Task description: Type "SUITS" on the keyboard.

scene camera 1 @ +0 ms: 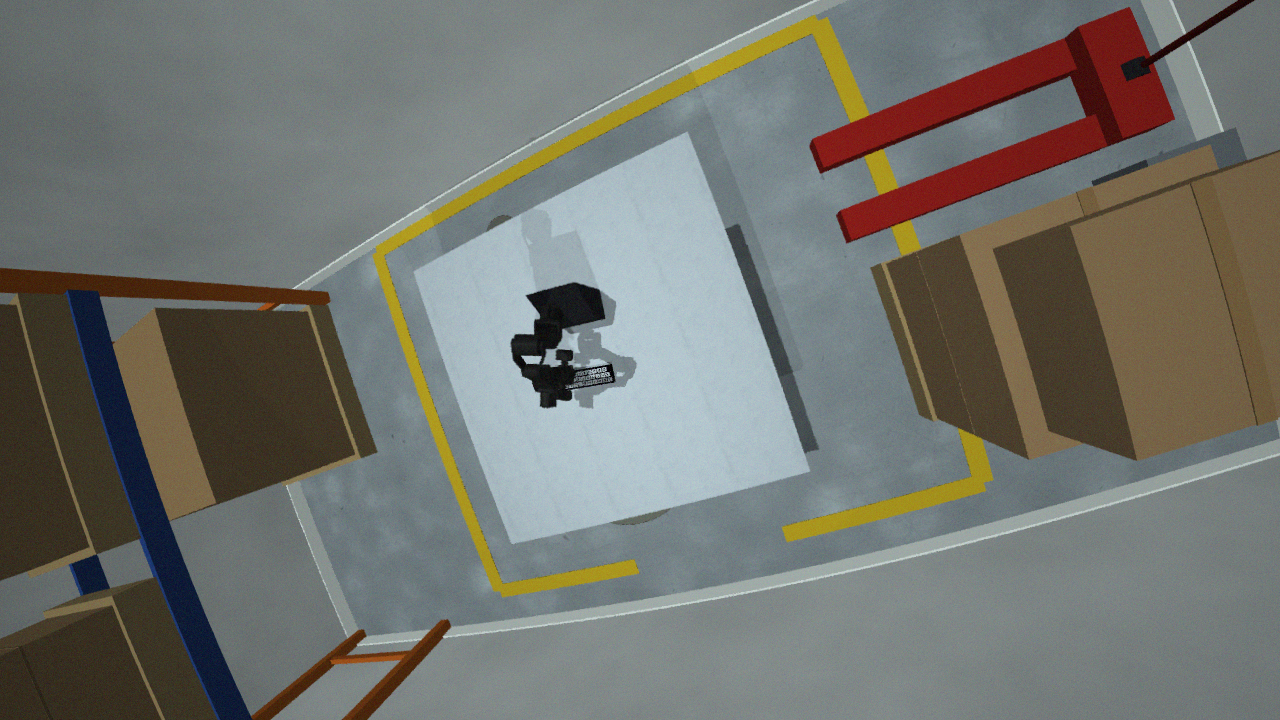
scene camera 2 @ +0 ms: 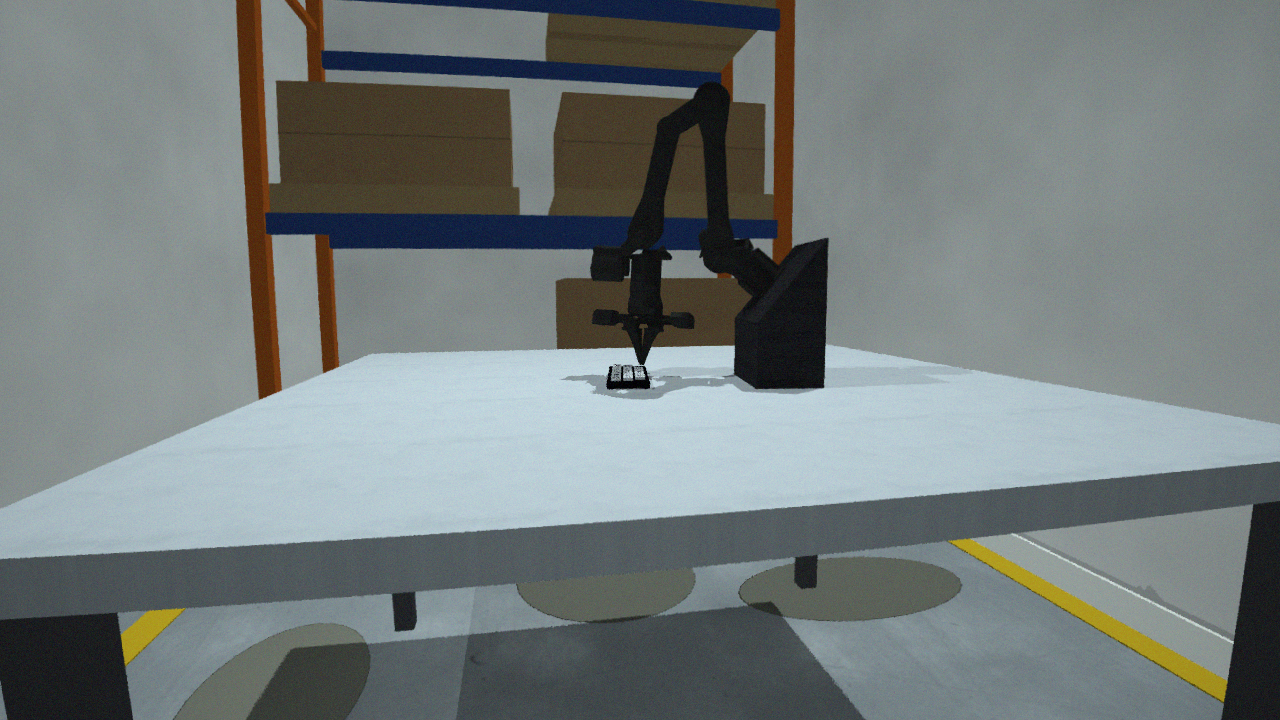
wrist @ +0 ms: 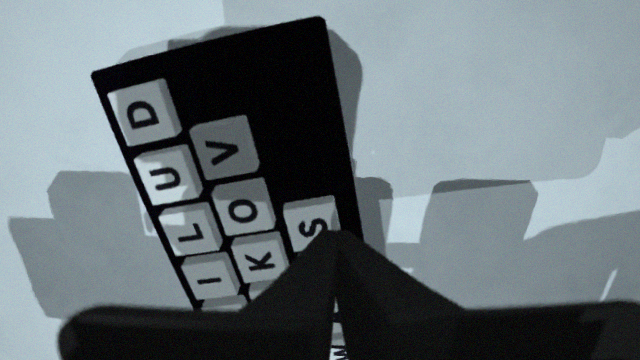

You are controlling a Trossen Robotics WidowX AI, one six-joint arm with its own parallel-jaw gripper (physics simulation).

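Places are measured from the arm's base along level axes (x back, y right, z up), in centimetres.
Pixels of known places: gripper, fingertip midpoint: (scene camera 1: 575, 373) (scene camera 2: 641, 365) (wrist: 333, 243); arm's base, link origin: (scene camera 1: 550, 310) (scene camera 2: 769, 282).
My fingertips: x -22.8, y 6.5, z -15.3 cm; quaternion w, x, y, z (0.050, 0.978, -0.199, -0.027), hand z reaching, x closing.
Ahead of a thing's pixels: the offset from my fingertips to its top centre. Level surfaces: height alone.
The black keyboard {dx -3.3, dy -3.7, dz -0.4 cm} (scene camera 1: 597, 375) (scene camera 2: 628, 377) (wrist: 260, 75) with pale letter keys lies flat on the white table {dz -2.2 cm} (scene camera 1: 680, 429) (scene camera 2: 537, 447). My gripper (scene camera 2: 642, 360) (wrist: 333, 243) is shut and empty, pointing down. In the wrist view its tips cover the lower right corner of the S key {dx -0.5, dy +0.5, dz -0.4 cm} (wrist: 306, 214); I cannot tell whether they touch it. In the same view the U key {dx -4.1, dy +3.8, dz -0.4 cm} (wrist: 167, 175) is up and left of the tips, and the I key {dx -4.8, dy -0.3, dz -0.4 cm} (wrist: 209, 279) is lower left, partly lit. The T key does not show there; the fingers hide the near part of the keyboard.
The arm's black base (scene camera 1: 572, 304) (scene camera 2: 787, 331) stands on the table beside the keyboard. Other keys, such as D {dx -3.7, dy +5.8, dz -0.4 cm} (wrist: 145, 112), V {dx -1.9, dy +3.9, dz -0.4 cm} (wrist: 223, 147), L {dx -4.4, dy +1.7, dz -0.4 cm} (wrist: 190, 230), O {dx -2.3, dy +1.9, dz -0.4 cm} (wrist: 243, 207) and K {dx -2.7, dy -0.1, dz -0.4 cm} (wrist: 260, 257), surround the S key's side of the keyboard. Shelving with boxes (scene camera 2: 393, 134) stands behind the table.
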